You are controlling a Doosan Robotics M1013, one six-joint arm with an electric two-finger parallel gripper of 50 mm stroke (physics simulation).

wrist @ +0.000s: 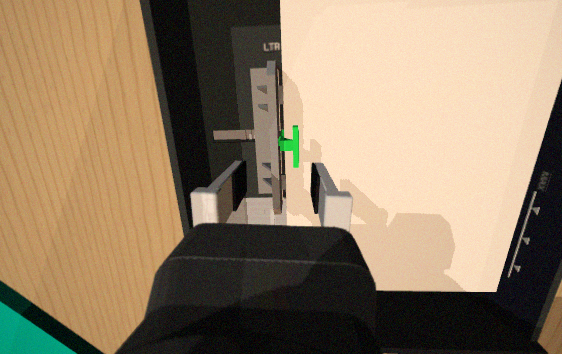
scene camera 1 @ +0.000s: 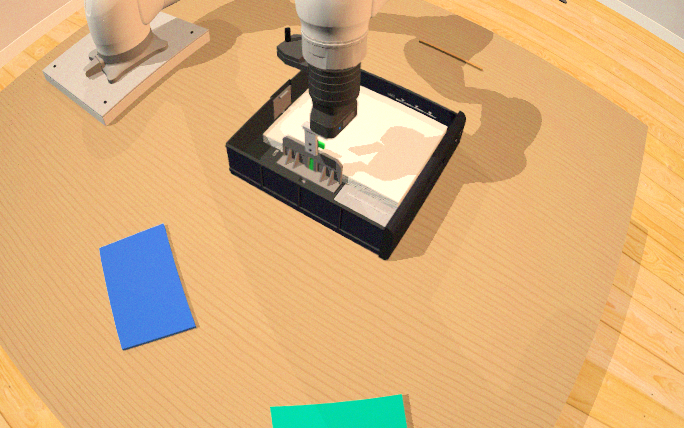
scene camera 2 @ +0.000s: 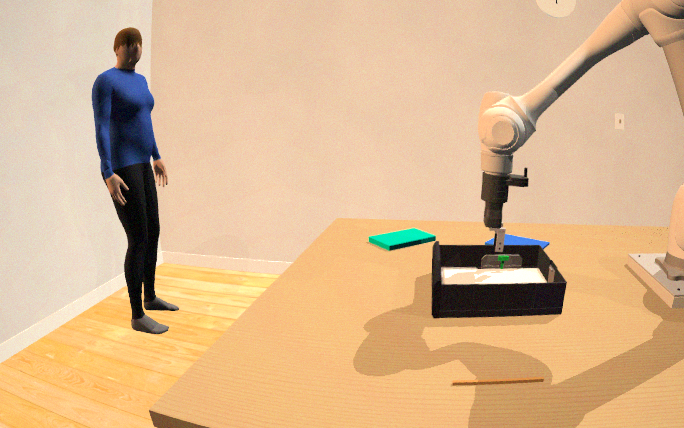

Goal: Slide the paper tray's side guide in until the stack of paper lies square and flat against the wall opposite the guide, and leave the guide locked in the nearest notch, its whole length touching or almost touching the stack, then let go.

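Frame: origin at the arm's base, x up, y right, z ahead, level; centimetres.
Seen in the pictures: gripper, fingertip midpoint: (wrist: 278, 177) (scene camera 1: 321, 142) (scene camera 2: 498, 248); arm's base, origin of the base link: (scene camera 1: 127, 52).
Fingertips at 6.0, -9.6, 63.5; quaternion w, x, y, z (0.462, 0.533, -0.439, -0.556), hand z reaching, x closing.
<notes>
Pixels of each thing's top centre, then the offset from my fingertips to it, as dx, dy, dz. "spot": a spot on its surface instead.
- black paper tray, middle of its top: (wrist: 380, 194) (scene camera 1: 351, 122) (scene camera 2: 496, 258) -0.3, -7.2, -0.2
- white paper stack, middle of its top: (wrist: 405, 165) (scene camera 1: 358, 127) (scene camera 2: 497, 283) -5.7, -11.0, -1.5
- grey side guide, middle of its top: (wrist: 286, 148) (scene camera 1: 314, 143) (scene camera 2: 503, 255) -1.8, -0.1, -1.7
- blue slab, middle of its top: (scene camera 1: 141, 284) (scene camera 2: 518, 242) -9.1, +38.3, -5.2
- green slab, middle of its top: (wrist: 17, 350) (scene camera 2: 402, 236) -8.1, +31.4, +36.6
- thin brown stick, middle of its top: (scene camera 2: 499, 380) (scene camera 1: 450, 53) -9.2, -50.3, -6.7
- small end stop, surface spot: (scene camera 1: 281, 103) (scene camera 2: 550, 277) spot: -5.4, -4.8, -16.2
The black paper tray (scene camera 1: 320, 206) (scene camera 2: 499, 300) (wrist: 175, 75) holds the white paper stack (scene camera 1: 373, 121) (scene camera 2: 524, 275) (wrist: 400, 125). The stack lies flat, and its far edge appears along the wall opposite the guide. The grey side guide (scene camera 1: 330, 162) (scene camera 2: 515, 261) (wrist: 264, 120) stands upright beside the stack's near edge, with little or no gap showing; contact cannot be told. Its green tab (scene camera 1: 321, 144) (scene camera 2: 503, 258) (wrist: 295, 145) overhangs the paper in the wrist view. My gripper (scene camera 1: 311, 151) (scene camera 2: 499, 249) (wrist: 278, 177) is open and empty above the guide, one finger on either side of its line in the wrist view.
A blue slab (scene camera 1: 146, 287) (scene camera 2: 524, 243) and a green slab (scene camera 1: 343, 413) (scene camera 2: 401, 237) (wrist: 30, 325) lie on the table. A thin brown stick (scene camera 1: 450, 55) (scene camera 2: 497, 382) lies beyond the tray. A small end stop (scene camera 1: 281, 103) (scene camera 2: 550, 274) stands inside the tray. A person (scene camera 2: 123, 116) stands beyond the table.
</notes>
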